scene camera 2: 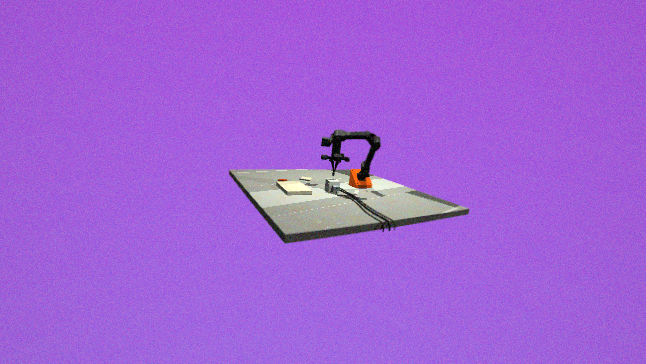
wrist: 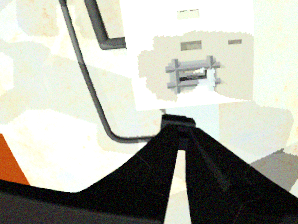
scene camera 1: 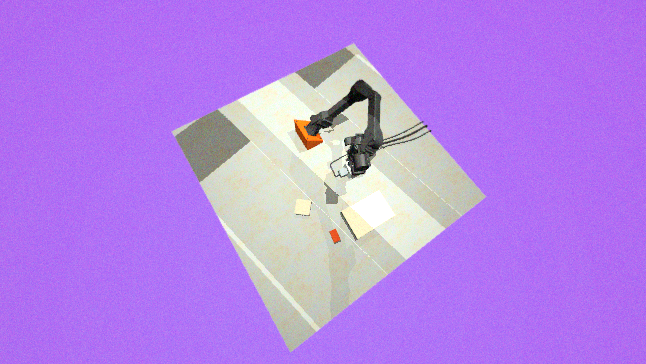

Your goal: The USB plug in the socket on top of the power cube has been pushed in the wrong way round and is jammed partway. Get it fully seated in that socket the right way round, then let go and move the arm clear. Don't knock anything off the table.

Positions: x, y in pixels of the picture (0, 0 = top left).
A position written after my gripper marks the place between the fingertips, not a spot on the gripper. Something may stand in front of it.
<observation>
My gripper [wrist: 181, 136] carries a dark USB plug.
</observation>
